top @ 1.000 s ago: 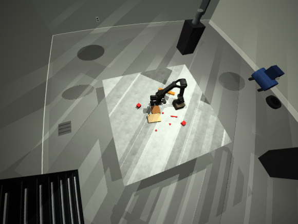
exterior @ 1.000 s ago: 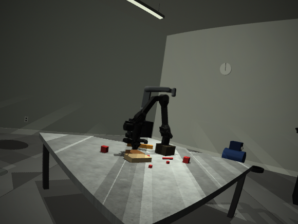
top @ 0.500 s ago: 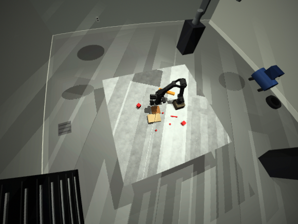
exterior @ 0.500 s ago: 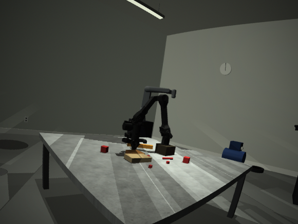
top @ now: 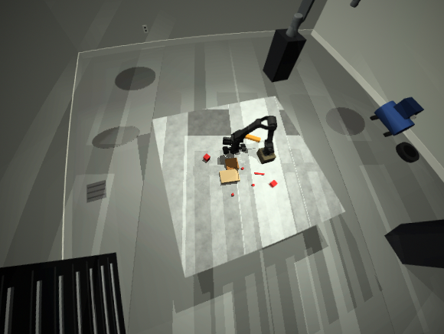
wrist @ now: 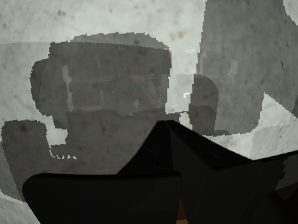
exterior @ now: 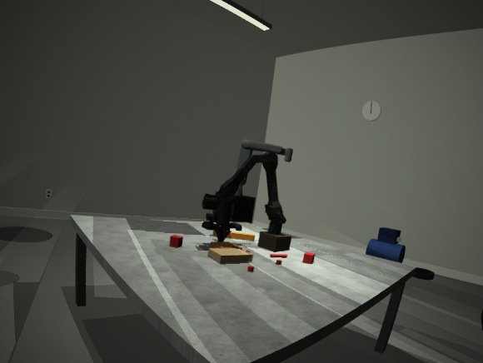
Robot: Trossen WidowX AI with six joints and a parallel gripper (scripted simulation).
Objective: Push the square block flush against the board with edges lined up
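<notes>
My gripper tip is now 9 cm to the right of the square block, 5 cm short of it and 1 cm below it. Round my gripper tip: long orange bar: 20 cm behind, 11 cm to the right, 1 cm above; tan board: 18 cm to the left, 11 cm ahead, 1 cm above; red stick: 24 cm to the left, 13 cm behind.
</notes>
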